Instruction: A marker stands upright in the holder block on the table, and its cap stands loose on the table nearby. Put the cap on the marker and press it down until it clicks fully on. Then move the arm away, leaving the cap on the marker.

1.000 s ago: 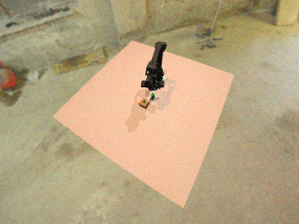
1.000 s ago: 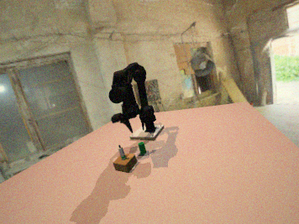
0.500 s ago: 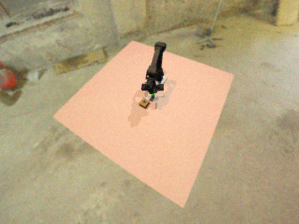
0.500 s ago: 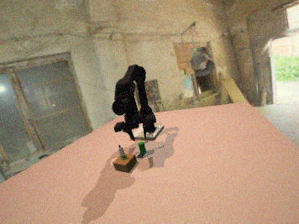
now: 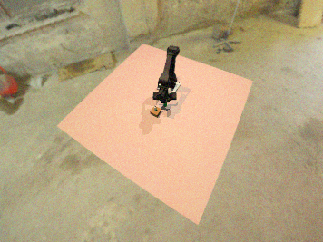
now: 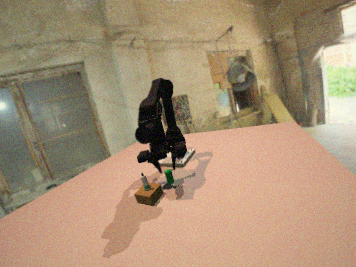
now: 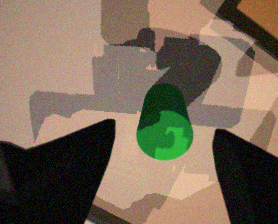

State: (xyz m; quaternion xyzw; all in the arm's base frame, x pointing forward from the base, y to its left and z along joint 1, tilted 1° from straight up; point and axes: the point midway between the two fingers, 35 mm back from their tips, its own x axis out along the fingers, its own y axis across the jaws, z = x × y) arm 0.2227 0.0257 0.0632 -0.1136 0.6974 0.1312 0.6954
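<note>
The green marker cap is 2 cm below my gripper tip.
</note>
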